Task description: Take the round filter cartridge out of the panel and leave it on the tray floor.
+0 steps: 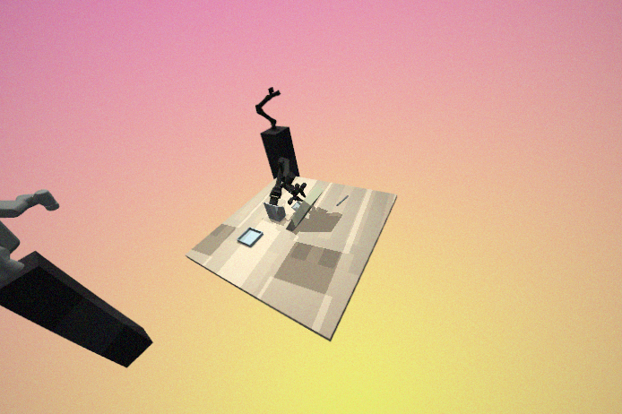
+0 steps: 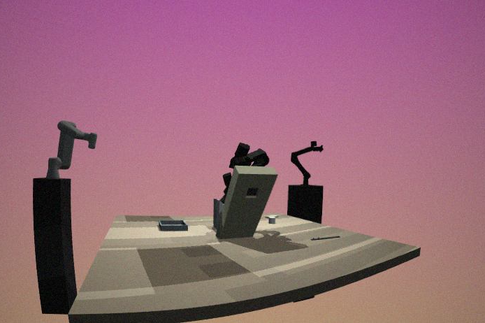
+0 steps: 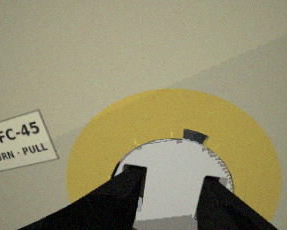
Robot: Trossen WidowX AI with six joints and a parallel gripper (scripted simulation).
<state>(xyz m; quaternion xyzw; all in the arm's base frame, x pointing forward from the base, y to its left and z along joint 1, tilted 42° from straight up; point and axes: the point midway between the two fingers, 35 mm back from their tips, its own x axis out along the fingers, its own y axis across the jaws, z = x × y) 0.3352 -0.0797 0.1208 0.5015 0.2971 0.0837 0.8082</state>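
My gripper tip is now 1 cm short of the filter cartridge and 1 cm above it. From my gripper tip the other things lie so: tray: 39 cm behind, 31 cm to the right, 26 cm below.
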